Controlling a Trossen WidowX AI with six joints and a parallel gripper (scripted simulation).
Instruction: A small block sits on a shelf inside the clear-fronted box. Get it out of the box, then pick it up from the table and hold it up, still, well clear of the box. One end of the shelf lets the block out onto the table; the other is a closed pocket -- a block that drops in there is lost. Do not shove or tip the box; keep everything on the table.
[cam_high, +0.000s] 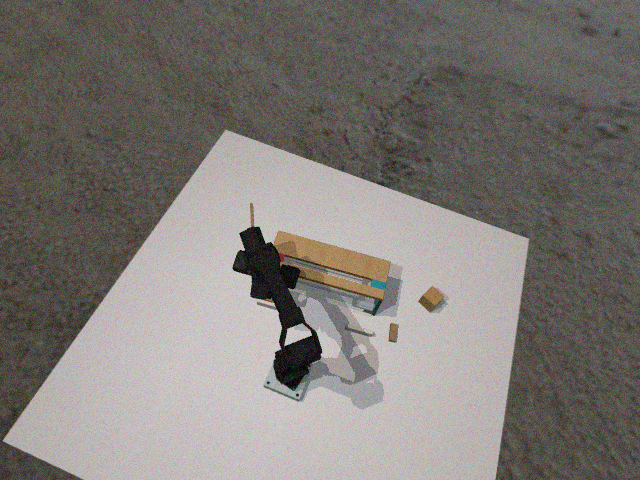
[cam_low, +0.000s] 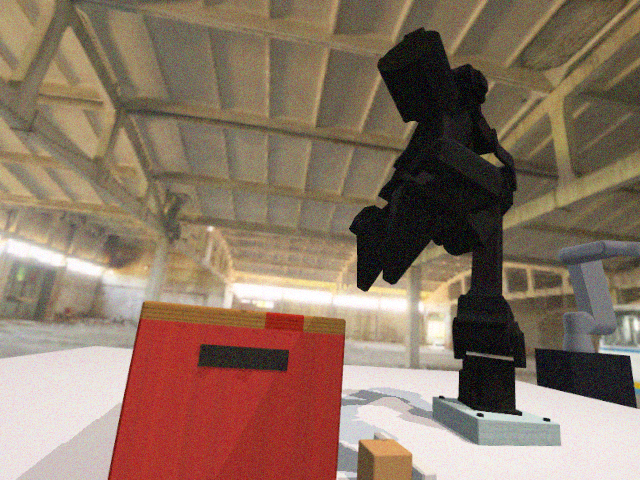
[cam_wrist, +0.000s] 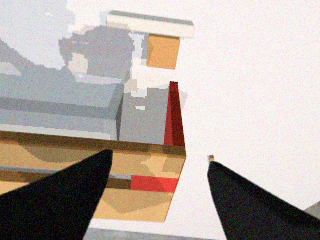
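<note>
Right now the small tan block is 10 mm behind my gripper tip, 10 mm to the right of it and 140 mm below it. From my gripper tip the other things lie so: thin wooden stick (200 mm ahead, 220 mm to the left, 160 mm below); then box (110 mm ahead, 140 mm to the right, 100 mm below).
</note>
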